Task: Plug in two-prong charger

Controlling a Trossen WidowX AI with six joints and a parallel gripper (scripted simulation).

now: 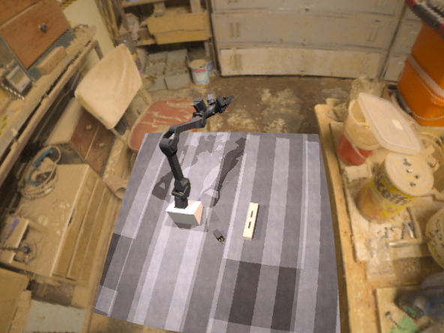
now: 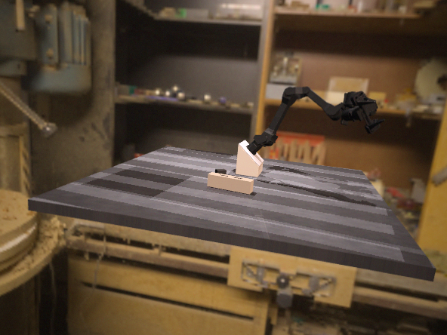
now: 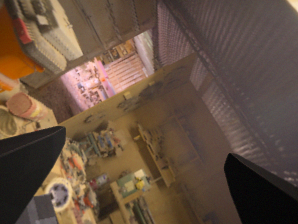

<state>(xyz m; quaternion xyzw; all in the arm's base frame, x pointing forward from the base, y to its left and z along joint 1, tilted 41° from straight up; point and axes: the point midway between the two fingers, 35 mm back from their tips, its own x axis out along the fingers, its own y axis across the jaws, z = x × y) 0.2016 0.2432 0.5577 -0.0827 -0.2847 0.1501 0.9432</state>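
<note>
My gripper tip is now 68 cm to the left of the dark grey rectangular block, 38 cm above it and 1 cm past it.
</note>
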